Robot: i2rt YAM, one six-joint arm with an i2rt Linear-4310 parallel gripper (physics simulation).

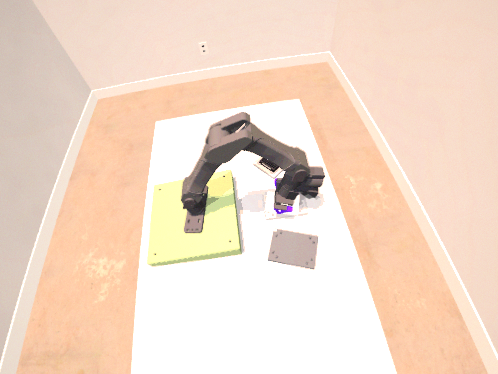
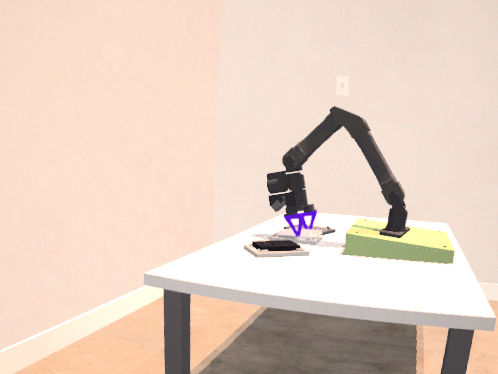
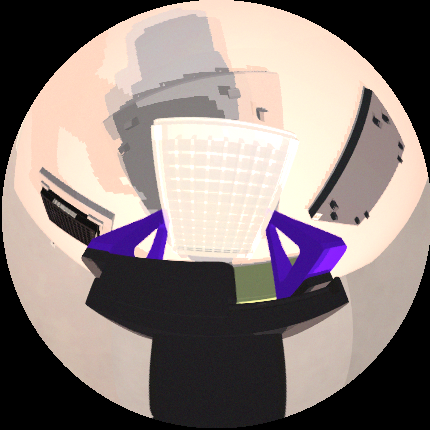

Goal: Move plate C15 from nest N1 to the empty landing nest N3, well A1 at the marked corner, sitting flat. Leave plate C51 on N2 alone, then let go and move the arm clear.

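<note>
The white, pale-gridded plate (image 3: 225, 185), taken as C15, is between the purple fingers of my gripper (image 1: 281, 196) (image 2: 303, 231) (image 3: 216, 213), which is shut on its two sides. It is held level, low over the white middle nest (image 1: 270, 215) (image 2: 312, 240) (image 3: 252, 90). Whether it touches the nest is hard to tell. The black plate (image 1: 269, 165) (image 2: 275, 245) (image 3: 70, 220), taken as C51, lies flat in another white nest (image 2: 280, 253). A grey nest (image 1: 293, 249) (image 2: 327, 230) (image 3: 362, 165) with small corner posts holds no plate. The nest labels and the A1 mark cannot be read.
The arm's lime-green base block (image 1: 175, 245) (image 2: 400, 251) (image 3: 255, 282) stands beside the nests on the white table (image 1: 200, 310) (image 2: 320, 295). The black-plate nest and the grey nest lie on opposite sides of the middle nest. The arm's shadow falls across the middle nest.
</note>
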